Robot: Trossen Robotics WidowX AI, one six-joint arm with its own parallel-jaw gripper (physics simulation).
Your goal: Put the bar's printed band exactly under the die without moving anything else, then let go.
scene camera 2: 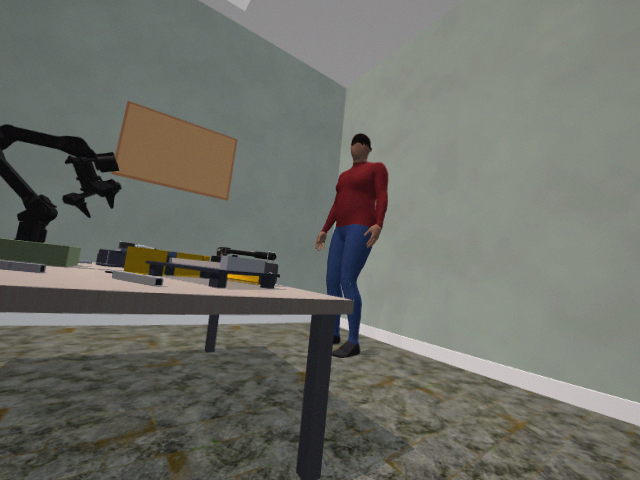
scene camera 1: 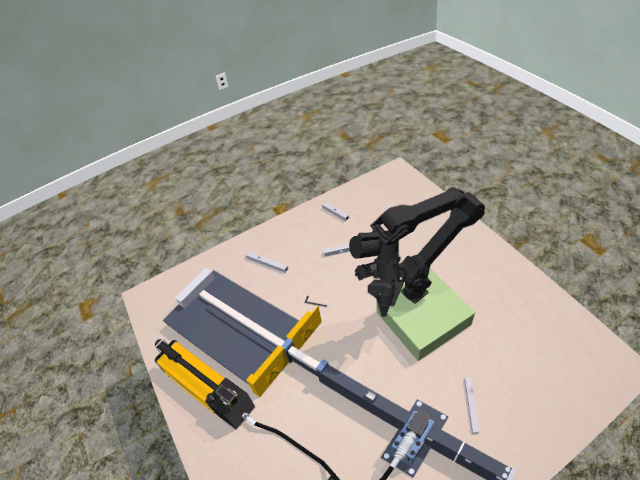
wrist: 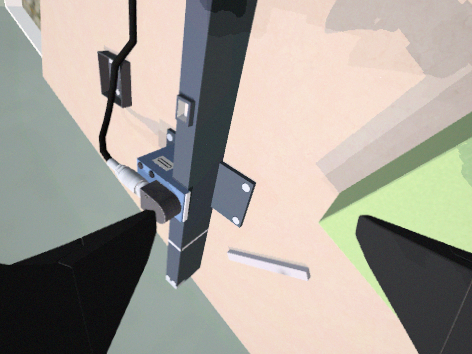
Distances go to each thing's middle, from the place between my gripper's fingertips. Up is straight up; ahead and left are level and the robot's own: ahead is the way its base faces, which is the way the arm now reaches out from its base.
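From the grey metal strip (wrist: 288,269), my gripper is 290 mm to the right, 210 mm above and 50 mm past it. The yellow and black hand pump (scene camera 1: 224,398) is 500 mm ahead of my hand, and it is also 260 mm to the right of my hand and 150 mm below it. Going by their middles, the grey metal strip is the nearest to my gripper of the things named here.
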